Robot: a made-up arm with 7 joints.
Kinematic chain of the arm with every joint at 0, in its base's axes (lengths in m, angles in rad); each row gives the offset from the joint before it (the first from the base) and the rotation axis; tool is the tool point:
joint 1: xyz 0 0 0 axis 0 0.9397 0.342
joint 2: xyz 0 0 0 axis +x
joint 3: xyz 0 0 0 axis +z
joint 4: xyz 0.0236 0 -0.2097 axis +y
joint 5: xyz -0.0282 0 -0.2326 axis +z
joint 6: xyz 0 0 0 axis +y
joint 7: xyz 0 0 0 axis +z
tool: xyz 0 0 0
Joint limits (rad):
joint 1: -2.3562..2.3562
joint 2: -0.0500..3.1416
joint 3: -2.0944..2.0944
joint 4: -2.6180..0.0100
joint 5: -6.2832..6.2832
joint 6: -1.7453..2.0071
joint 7: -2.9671..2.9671
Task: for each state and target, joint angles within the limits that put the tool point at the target. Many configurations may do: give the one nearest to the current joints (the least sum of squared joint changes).
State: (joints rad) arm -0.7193 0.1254 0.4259 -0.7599 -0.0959 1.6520 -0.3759
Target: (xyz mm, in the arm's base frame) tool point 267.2 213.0 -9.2
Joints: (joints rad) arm -0.5722 0.4107 0.7936 -1.6264 -0.0959 1.6520 -0.3759
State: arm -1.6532 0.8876 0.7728 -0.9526 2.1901 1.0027 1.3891
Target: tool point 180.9 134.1 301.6
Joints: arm -1.7323 0.7230 0.5786 -1.3622 2.1901 1.0027 1.3891
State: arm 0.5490 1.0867 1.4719 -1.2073 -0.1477 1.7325 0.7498
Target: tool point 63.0 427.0 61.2
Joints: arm 0.1410 1.4538 1.0107 -0.6447 -0.1477 1.7325 0.7498
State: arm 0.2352 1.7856 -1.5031 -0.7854 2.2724 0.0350 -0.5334
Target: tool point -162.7 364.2 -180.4
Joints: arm 0.4932 1.3509 -1.6016 -0.6018 2.2724 0.0350 -0.5334
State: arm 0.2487 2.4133 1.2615 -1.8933 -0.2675 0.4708 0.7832
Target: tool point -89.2 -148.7 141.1
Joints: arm -0.2598 2.6748 1.7561 -2.3272 -0.2675 0.4708 0.7832
